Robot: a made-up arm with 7 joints. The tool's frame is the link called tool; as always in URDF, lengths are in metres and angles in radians. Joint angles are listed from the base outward.
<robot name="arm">
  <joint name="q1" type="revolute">
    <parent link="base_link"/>
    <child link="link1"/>
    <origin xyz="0 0 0.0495"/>
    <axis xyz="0 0 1"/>
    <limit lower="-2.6" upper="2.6"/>
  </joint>
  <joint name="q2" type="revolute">
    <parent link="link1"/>
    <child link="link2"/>
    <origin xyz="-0.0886 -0.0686 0.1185" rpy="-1.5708 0 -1.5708"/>
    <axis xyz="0 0 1"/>
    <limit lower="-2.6" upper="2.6"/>
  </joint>
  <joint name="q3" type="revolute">
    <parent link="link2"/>
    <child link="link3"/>
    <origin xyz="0.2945 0.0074 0.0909" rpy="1.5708 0 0"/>
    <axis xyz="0 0 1"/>
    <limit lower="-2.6" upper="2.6"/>
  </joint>
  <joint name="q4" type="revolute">
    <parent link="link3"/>
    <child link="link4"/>
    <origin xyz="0.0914 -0.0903 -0.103" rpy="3.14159 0 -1.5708"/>
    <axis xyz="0 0 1"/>
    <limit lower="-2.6" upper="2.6"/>
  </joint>
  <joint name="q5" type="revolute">
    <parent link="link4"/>
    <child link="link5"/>
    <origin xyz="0.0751 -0.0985 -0.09" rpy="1.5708 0 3.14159"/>
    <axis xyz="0 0 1"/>
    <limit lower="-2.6" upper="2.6"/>
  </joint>
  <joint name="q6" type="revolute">
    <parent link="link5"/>
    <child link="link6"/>
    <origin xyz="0.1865 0.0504 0.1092" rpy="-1.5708 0 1.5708"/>
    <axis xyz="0 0 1"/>
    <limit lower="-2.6" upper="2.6"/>
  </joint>
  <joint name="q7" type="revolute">
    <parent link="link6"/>
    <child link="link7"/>
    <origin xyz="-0.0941 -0.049 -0.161" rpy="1.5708 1.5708 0"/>
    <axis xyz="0 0 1"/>
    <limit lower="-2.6" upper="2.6"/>
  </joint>
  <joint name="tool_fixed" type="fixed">
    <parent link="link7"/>
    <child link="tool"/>
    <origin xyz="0.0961 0.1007 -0.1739" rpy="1.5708 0 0"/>
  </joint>
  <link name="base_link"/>
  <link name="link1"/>
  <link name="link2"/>
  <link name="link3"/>
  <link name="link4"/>
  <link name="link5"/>
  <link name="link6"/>
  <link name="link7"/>
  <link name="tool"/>
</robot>
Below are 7 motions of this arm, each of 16 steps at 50 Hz.
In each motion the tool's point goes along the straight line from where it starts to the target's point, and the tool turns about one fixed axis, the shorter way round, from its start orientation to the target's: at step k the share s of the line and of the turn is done. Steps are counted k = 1, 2, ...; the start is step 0. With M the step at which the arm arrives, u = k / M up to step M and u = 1 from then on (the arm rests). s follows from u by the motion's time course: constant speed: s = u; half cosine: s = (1 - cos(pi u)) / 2; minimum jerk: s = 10 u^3 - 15 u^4 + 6 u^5.
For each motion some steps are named. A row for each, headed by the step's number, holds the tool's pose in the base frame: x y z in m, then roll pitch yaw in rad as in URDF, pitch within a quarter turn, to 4 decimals.
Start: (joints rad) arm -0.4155 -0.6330 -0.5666 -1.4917 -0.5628 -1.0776 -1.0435
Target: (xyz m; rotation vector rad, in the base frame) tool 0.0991 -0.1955 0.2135 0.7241 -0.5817 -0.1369
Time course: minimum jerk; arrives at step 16
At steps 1, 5, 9, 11, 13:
1: 0.1899 -0.1577 0.3556 1.0744 -0.7316 -0.2431
5: 0.1737 -0.1644 0.3303 1.0306 -0.6836 -0.2596
9: 0.1340 -0.1810 0.2682 0.9253 -0.5686 -0.3080
11: 0.1155 -0.1887 0.2391 0.8763 -0.5163 -0.3343
13: 0.1035 -0.1937 0.2204 0.8447 -0.4833 -0.3523

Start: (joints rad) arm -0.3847 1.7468 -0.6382 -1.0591 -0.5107 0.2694 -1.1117
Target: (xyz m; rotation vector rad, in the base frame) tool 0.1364 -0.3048 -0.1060 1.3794 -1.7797 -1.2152
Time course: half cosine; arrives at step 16
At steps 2, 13, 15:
2: 0.0360 -0.3677 -0.1447 1.8612 -0.0251 -2.0785
13: 0.1276 -0.3103 -0.1094 1.9934 0.0784 -1.8966
15: 0.1354 -0.3054 -0.1064 2.0055 0.0861 -1.8804

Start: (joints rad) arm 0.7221 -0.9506 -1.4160 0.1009 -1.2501 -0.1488 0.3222
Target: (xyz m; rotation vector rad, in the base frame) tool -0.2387 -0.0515 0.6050 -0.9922 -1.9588 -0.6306
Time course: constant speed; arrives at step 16
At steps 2, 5, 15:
2: -0.1544 -0.1323 0.6583 -2.8129 -1.2213 2.0978
5: -0.1725 -0.1150 0.6469 -2.9356 -1.1791 2.1625
15: -0.2327 -0.0573 0.6088 3.0466 -1.0254 2.2657

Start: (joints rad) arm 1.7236 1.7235 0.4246 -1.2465 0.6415 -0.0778 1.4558
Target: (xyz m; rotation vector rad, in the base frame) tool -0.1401 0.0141 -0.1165 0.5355 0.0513 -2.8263
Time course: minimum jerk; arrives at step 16
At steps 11, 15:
11: -0.1540 0.0167 -0.1151 0.0005 0.3740 -2.8857
15: -0.1403 0.0141 -0.1165 0.0151 0.3726 -2.8697

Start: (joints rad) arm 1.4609 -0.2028 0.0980 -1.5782 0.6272 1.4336 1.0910
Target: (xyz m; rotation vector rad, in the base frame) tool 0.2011 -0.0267 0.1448 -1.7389 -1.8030 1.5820
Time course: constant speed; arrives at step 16
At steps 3, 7, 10, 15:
3: 0.2544 -0.0757 0.0797 -2.2645 0.4737 1.8340
7: 0.2380 -0.0607 0.0997 -2.2092 0.4955 1.8612
10: 0.2257 -0.0493 0.1147 -2.1669 0.5109 1.8828
15: 0.2052 -0.0305 0.1398 -2.0947 0.5348 1.9207

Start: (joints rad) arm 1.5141 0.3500 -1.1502 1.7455 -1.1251 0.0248 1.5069
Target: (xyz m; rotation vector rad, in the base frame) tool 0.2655 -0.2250 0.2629 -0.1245 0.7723 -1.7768
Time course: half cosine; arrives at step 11
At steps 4, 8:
4: 0.2670 -0.2377 0.2795 -0.4636 0.4013 -1.6799
8: 0.2659 -0.2281 0.2670 -0.5851 0.3246 -1.8888

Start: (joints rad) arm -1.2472 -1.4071 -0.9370 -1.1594 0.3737 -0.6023 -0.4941
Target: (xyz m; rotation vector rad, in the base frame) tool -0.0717 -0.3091 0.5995 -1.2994 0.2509 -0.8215
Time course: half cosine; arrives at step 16
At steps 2, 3, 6, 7, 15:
2: -0.2826 -0.3453 0.4444 -0.8664 -0.0676 -1.1981
3: -0.2725 -0.3436 0.4519 -0.8831 -0.0814 -1.1793
6: -0.2233 -0.3351 0.4880 -0.9678 -0.1435 -1.0843
7: -0.2027 -0.3316 0.5032 -1.0051 -0.1670 -1.0429
15: -0.0738 -0.3095 0.5980 -1.2626 -0.2755 -0.7609

